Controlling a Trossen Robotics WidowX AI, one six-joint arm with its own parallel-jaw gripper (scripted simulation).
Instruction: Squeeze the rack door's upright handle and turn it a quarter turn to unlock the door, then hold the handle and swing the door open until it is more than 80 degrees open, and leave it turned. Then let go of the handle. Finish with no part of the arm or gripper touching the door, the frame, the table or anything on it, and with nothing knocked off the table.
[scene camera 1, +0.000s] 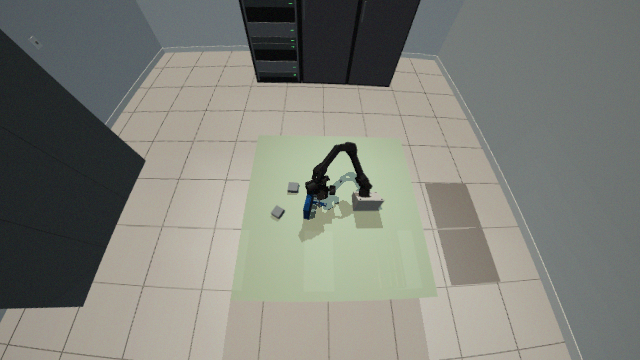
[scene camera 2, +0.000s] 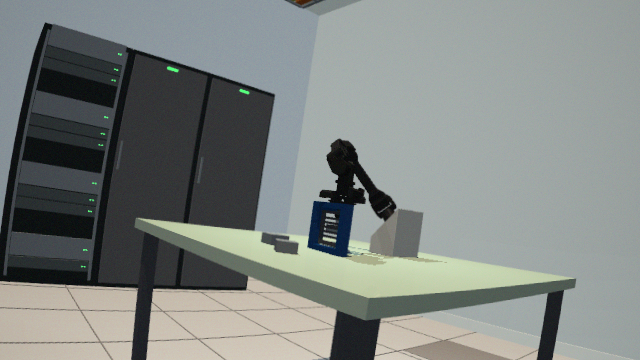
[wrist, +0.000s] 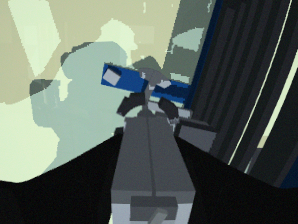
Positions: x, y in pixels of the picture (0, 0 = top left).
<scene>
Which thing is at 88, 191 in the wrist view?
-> The gripper.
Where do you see a small blue rack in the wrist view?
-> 183, 93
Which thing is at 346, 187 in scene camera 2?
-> The gripper.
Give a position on a small blue rack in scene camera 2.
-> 341, 249
</scene>
